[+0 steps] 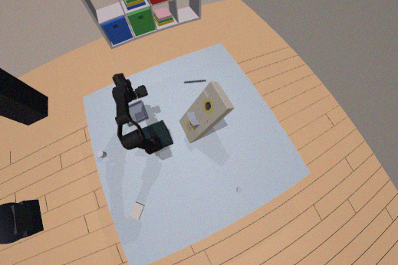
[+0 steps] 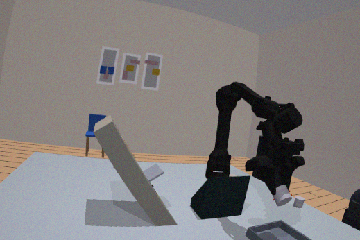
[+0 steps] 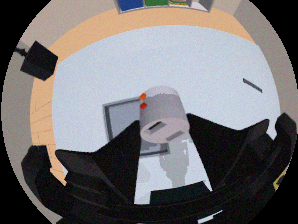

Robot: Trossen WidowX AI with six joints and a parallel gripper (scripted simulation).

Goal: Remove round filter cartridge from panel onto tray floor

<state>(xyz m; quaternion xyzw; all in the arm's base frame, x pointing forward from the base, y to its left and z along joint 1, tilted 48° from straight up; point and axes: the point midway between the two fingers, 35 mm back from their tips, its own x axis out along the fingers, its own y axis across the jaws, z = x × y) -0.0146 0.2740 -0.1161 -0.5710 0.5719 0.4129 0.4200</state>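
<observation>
The grey tray lies 6 cm behind my gripper tip, 1 cm to the right of it and 17 cm below it. Also, from my gripper tip: tan service panel: 34 cm ahead, 27 cm to the right, 3 cm below; then pale card: 25 cm behind, 64 cm to the right, 17 cm below; then round filter cartridge: right at my gripper tip.
</observation>
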